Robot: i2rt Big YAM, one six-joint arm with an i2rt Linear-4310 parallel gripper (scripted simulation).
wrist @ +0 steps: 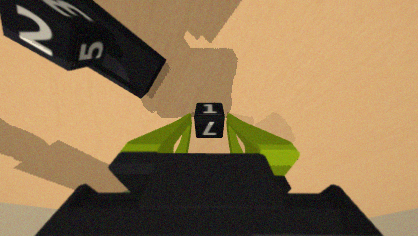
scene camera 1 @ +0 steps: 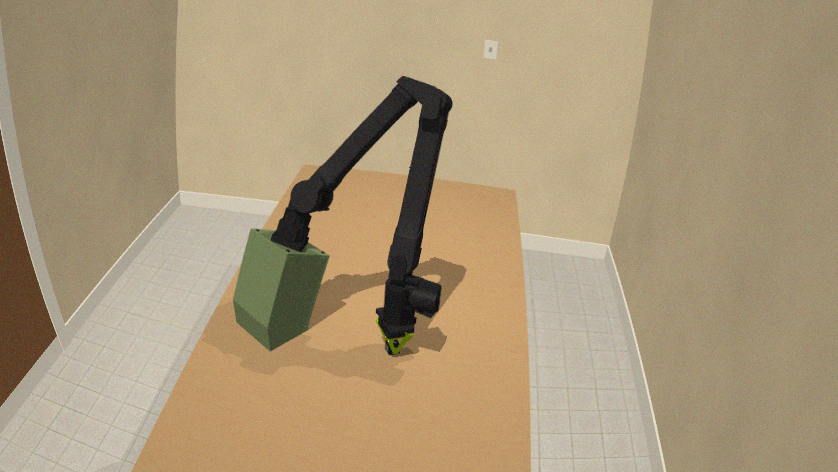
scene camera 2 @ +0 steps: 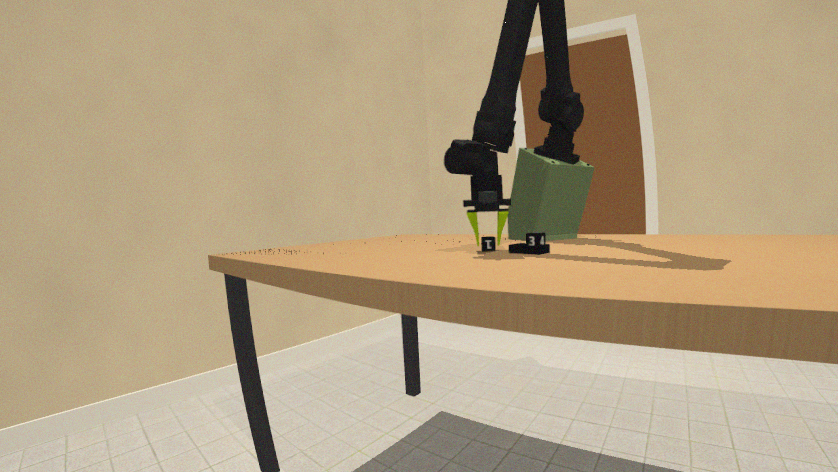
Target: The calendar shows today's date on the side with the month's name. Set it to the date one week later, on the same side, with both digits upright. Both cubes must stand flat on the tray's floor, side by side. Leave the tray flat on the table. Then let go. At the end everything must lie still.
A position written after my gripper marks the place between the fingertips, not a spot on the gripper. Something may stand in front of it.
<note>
In view: my gripper [scene camera 1: 392, 347].
My gripper also shows in the wrist view [wrist: 209, 117].
</note>
